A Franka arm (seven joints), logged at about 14 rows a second.
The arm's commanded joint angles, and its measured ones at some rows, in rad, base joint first. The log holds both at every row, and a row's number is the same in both.
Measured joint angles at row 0: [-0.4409 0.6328 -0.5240 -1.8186 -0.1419 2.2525 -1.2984]
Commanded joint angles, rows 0 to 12: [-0.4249 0.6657 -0.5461 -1.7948 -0.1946 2.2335 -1.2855]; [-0.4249 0.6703 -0.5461 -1.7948 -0.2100 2.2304 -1.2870]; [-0.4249 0.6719 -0.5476 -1.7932 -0.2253 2.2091 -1.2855]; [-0.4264 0.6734 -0.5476 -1.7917 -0.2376 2.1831 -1.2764]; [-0.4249 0.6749 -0.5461 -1.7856 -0.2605 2.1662 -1.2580]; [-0.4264 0.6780 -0.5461 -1.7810 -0.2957 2.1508 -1.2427]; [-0.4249 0.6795 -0.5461 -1.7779 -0.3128 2.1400 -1.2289]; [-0.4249 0.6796 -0.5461 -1.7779 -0.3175 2.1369 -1.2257]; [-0.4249 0.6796 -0.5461 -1.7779 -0.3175 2.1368 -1.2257]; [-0.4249 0.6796 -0.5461 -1.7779 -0.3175 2.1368 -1.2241]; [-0.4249 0.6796 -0.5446 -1.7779 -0.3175 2.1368 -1.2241]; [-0.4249 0.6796 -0.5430 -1.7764 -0.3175 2.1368 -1.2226]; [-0.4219 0.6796 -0.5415 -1.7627 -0.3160 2.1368 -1.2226]
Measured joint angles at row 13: [-0.4286 0.6805 -0.5264 -1.7835 -0.2792 2.1718 -1.2340]
